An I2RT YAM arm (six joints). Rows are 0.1 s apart.
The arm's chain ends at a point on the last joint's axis. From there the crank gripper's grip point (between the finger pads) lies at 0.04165 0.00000 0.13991 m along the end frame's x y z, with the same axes.
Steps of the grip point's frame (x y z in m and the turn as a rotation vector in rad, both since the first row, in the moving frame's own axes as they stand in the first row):
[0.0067 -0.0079 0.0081 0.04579 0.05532 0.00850]
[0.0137 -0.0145 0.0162 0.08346 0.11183 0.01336]
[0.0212 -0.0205 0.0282 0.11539 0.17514 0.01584]
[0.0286 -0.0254 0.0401 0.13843 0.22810 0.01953]
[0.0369 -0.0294 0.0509 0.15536 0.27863 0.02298]
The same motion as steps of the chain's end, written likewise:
[-0.0010 -0.0019 0.0108 0.04579 0.05532 0.00850]
[-0.0017 -0.0037 0.0222 0.08346 0.11183 0.01336]
[-0.0026 -0.0057 0.0385 0.11539 0.17514 0.01584]
[-0.0020 -0.0080 0.0544 0.13843 0.22810 0.01953]
[-0.0001 -0.0103 0.0693 0.15536 0.27863 0.02298]

